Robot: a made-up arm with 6 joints. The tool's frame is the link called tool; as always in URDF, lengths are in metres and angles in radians. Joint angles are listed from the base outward.
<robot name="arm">
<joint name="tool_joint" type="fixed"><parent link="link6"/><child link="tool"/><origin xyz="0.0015 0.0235 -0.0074" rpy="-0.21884 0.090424 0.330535"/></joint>
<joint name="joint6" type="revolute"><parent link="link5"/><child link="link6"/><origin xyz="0.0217 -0.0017 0.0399" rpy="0 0 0"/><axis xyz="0 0 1"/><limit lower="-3.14" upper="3.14"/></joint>
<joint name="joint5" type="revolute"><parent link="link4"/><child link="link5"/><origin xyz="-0.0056 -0.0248 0.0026" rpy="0 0 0"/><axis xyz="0 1 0"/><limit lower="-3.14" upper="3.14"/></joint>
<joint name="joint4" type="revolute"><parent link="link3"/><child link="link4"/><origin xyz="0.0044 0.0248 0.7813" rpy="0 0 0"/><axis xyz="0 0 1"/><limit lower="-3.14" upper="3.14"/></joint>
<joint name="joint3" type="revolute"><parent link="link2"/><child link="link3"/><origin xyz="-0.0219 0.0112 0.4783" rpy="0 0 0"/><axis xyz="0 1 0"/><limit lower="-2.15" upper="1.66"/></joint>
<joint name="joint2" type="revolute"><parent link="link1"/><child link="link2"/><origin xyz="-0.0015 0.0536 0.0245" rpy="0 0 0"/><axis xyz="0 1 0"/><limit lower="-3.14" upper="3.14"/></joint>
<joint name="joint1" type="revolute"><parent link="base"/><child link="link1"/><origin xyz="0.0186 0.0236 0.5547" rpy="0 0 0"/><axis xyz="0 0 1"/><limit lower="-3.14" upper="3.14"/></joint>
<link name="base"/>
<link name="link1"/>
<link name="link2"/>
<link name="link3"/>
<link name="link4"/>
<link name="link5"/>
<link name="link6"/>
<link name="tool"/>
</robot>
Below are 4 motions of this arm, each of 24 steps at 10 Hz.
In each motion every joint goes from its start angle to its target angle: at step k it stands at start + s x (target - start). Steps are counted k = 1, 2, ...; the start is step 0. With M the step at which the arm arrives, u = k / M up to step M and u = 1 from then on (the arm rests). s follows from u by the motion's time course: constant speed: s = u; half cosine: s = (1 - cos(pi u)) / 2; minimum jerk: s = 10 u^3 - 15 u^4 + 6 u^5.
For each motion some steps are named. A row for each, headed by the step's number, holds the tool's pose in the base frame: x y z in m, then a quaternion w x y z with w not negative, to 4 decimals.
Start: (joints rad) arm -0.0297 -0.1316 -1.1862 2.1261 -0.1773 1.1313
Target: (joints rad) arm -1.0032 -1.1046 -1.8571 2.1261 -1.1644 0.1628
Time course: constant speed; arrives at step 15
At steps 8, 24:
8: -0.7790 0.6010 0.4870 0.1567 0.7785 0.0209 -0.6074
24: -0.2500 0.5706 -0.0229 0.1807 0.8033 -0.0865 -0.5608

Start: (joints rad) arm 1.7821 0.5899 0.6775 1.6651 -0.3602 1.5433
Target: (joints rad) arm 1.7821 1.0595 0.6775 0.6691 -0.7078 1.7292
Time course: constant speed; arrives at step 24
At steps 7, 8, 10, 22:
7: -0.2751 1.0909 1.0608 0.5104 -0.5675 -0.2226 -0.6066
8: -0.2757 1.0998 1.0400 0.4992 -0.5606 -0.2278 -0.6202
10: -0.2767 1.1164 0.9982 0.4775 -0.5451 -0.2382 -0.6466
22: -0.2813 1.1823 0.7419 0.3773 -0.4078 -0.3040 -0.7739

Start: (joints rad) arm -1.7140 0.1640 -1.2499 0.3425 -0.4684 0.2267
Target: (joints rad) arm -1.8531 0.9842 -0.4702 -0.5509 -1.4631 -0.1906
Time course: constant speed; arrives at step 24
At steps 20, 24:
20: -0.0195 -0.5033 1.7110 0.4337 -0.5090 -0.0357 -0.7427
24: -0.0930 -0.7370 1.5852 0.3966 -0.5047 0.0560 -0.7647

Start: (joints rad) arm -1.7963 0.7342 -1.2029 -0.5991 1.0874 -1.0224
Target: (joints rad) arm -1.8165 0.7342 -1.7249 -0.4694 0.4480 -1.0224
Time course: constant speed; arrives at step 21
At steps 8, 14, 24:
8: 0.1032 0.1554 1.5791 0.1442 0.2322 0.0842 -0.9582
14: 0.1269 0.2462 1.5134 0.1478 0.1335 -0.0418 -0.9791
24: 0.1544 0.3407 1.4173 0.1418 0.0180 -0.1914 -0.9711

